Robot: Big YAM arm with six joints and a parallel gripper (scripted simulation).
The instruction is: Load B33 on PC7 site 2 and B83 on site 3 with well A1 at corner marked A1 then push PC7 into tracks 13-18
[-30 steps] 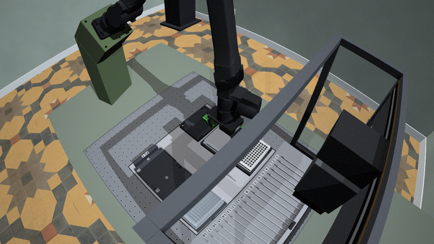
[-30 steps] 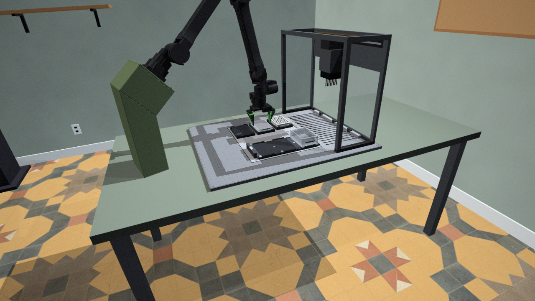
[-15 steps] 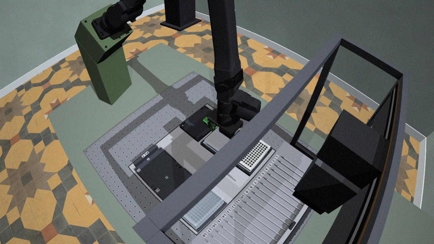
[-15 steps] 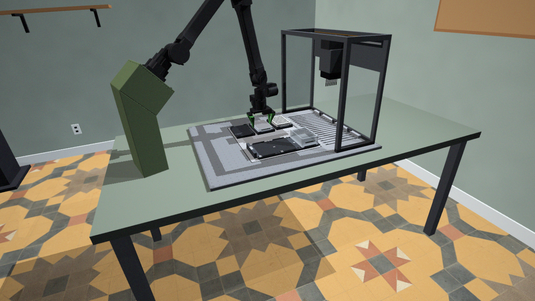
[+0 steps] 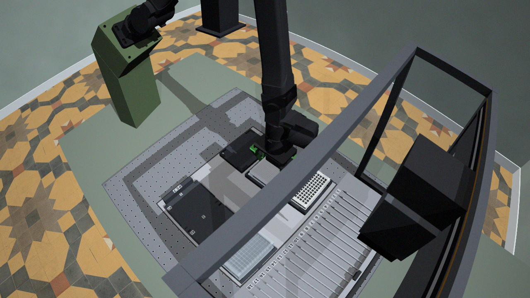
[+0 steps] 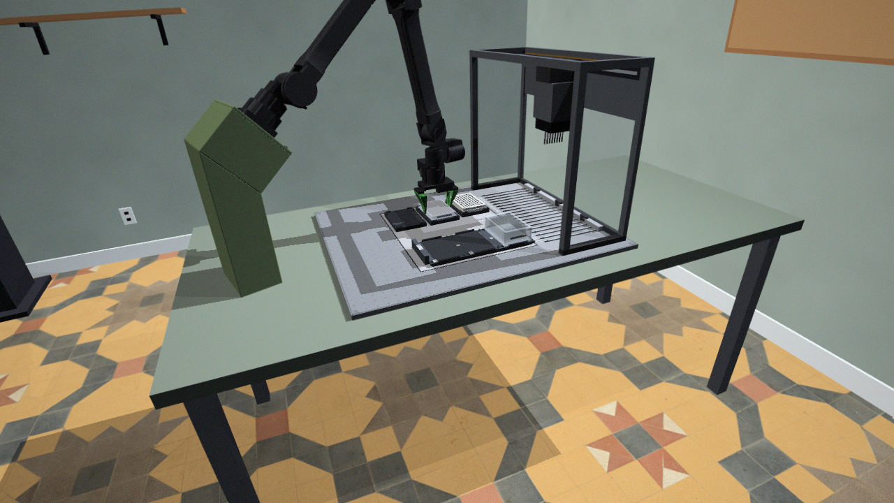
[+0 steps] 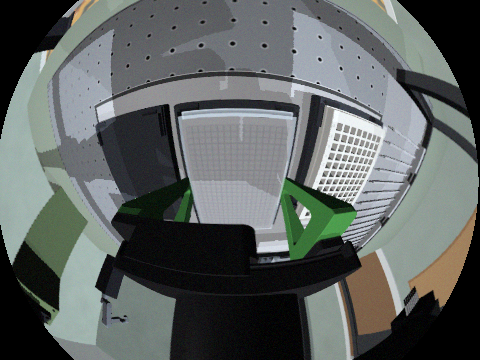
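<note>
My gripper is now right at the 384-well plate B33. Round my hand: plate nest S1: 11 cm behind, 2 cm below, 1 cm to the left; then white 96-well plate B38: 11 cm ahead, 1 cm to the left; then plate nest S2: 2 cm below.
</note>
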